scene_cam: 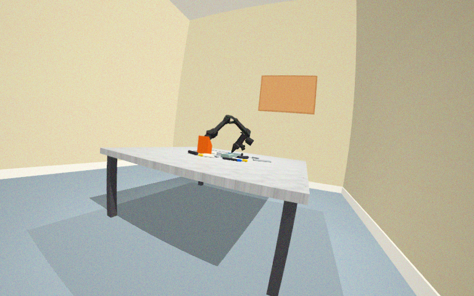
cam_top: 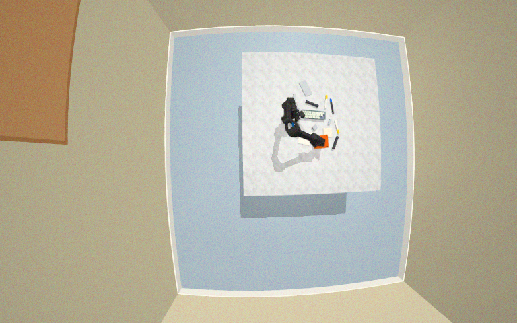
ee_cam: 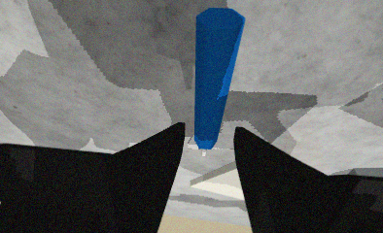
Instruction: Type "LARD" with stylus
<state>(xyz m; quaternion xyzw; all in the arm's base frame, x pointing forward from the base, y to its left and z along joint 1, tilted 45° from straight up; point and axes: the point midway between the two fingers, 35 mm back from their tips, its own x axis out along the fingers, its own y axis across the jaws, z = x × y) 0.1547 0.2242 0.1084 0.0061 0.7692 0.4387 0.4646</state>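
Now: the blue stylus 2 cm behind my gripper tip, 1 cm to the right of it and 1 cm below it. From my gripper tip the other things lie so: grey block (5 cm ahead, 33 cm to the right, 1 cm below); cream block (4 cm behind, 32 cm to the right, 1 cm below); grey flat block (34 cm ahead, 10 cm to the right, 1 cm below).
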